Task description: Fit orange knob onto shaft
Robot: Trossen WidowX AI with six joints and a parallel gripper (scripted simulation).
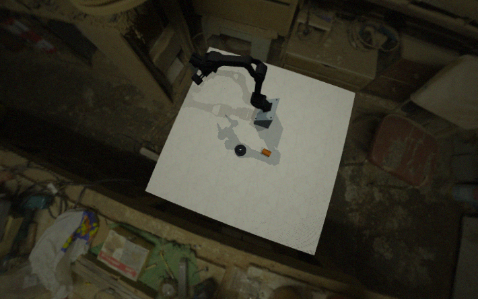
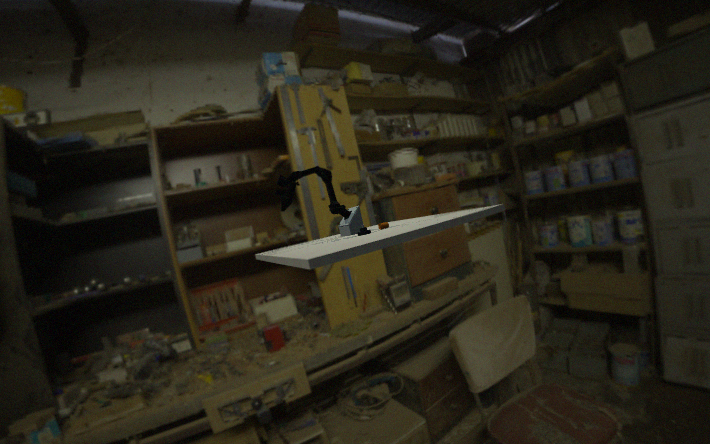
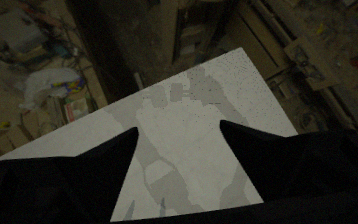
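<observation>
Now: the orange knob 350 mm ahead of my gripper tip, 520 mm to the left of it and 240 mm below it. The rest, counted from my gripper tip: round dark pedestal: 390 mm ahead, 350 mm to the left, 230 mm below.
</observation>
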